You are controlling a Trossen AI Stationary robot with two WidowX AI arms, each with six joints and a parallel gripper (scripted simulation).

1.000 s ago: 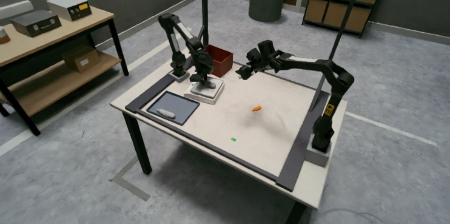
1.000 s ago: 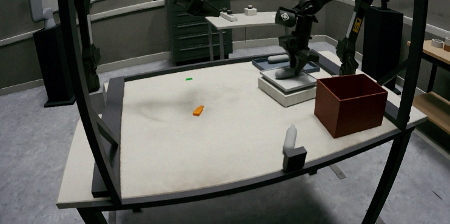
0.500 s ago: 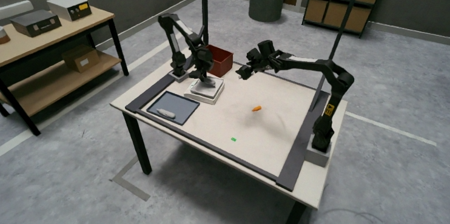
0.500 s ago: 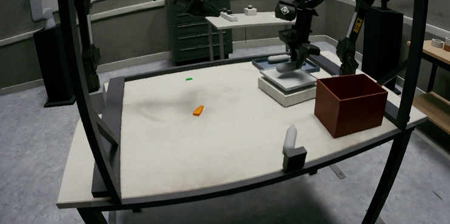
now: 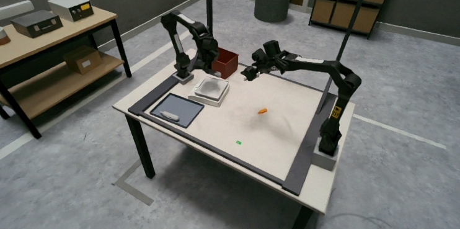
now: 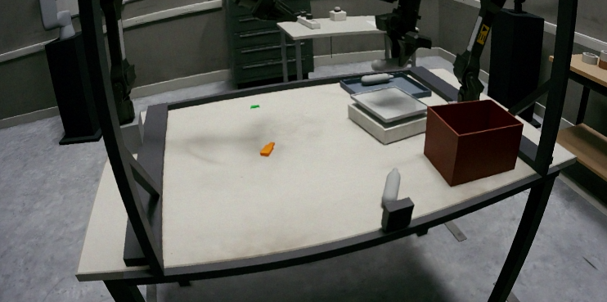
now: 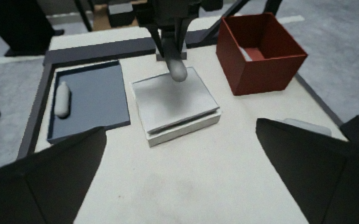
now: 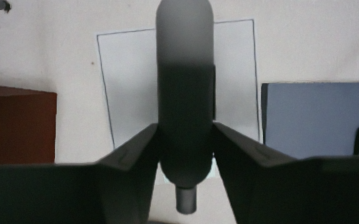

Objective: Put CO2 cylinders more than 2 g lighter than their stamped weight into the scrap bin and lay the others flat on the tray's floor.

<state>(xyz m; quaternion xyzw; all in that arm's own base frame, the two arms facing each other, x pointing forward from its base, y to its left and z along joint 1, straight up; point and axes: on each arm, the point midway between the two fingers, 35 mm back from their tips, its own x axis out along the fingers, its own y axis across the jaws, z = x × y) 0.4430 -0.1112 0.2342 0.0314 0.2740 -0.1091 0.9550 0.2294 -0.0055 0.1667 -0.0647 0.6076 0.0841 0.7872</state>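
My right gripper is now 24 cm past the red scrap bin, 12 cm to the left of it and 16 cm above it. From my right hand the other things lie so: small green piece: 18 cm ahead, 38 cm to the left, 19 cm below; blue-grey tray: 23 cm ahead, 3 cm to the right, 19 cm below; small orange piece: 8 cm behind, 34 cm to the left, 19 cm below.
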